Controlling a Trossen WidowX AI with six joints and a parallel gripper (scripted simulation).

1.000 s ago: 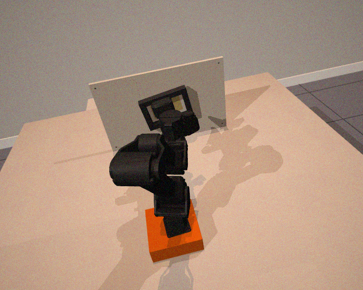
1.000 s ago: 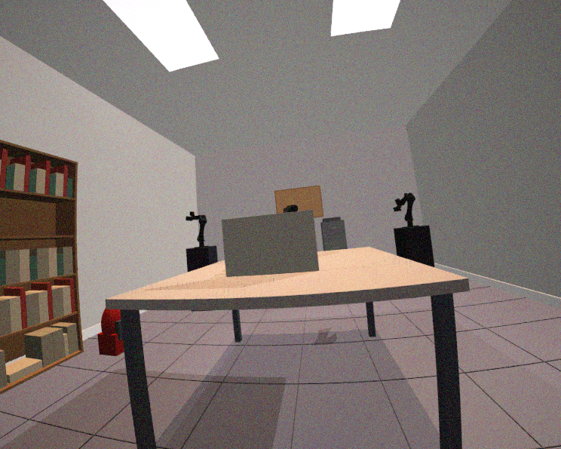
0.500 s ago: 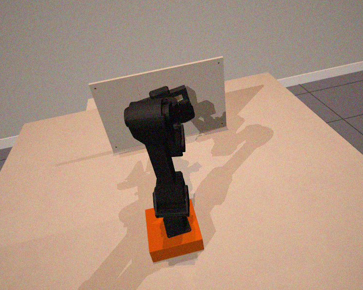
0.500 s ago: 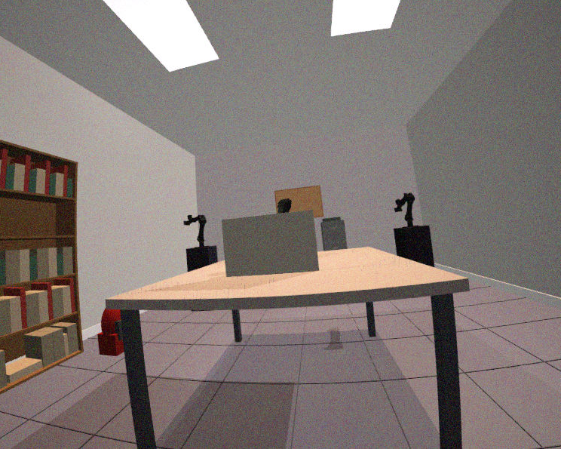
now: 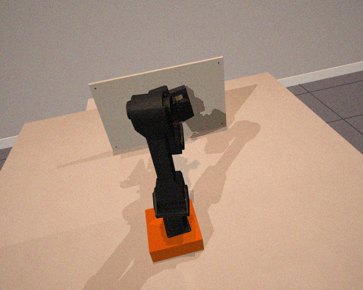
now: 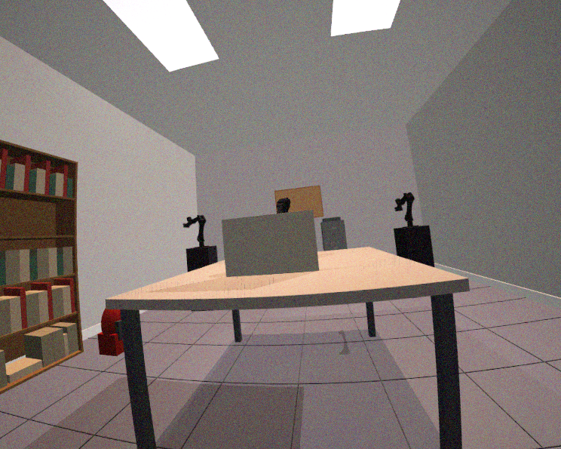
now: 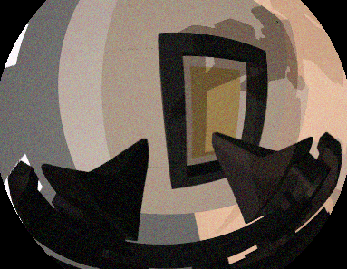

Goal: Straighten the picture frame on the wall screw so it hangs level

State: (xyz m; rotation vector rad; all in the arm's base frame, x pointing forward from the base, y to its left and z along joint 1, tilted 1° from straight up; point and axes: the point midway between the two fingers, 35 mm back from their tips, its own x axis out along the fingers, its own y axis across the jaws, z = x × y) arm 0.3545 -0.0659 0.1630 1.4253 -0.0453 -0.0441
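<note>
Right now the picture frame is 4 cm ahead of my gripper tip, 1 cm to the right of it and 5 cm below it. Round my gripper tip: wall board (6 cm ahead, 1 cm to the right, 6 cm below).
</note>
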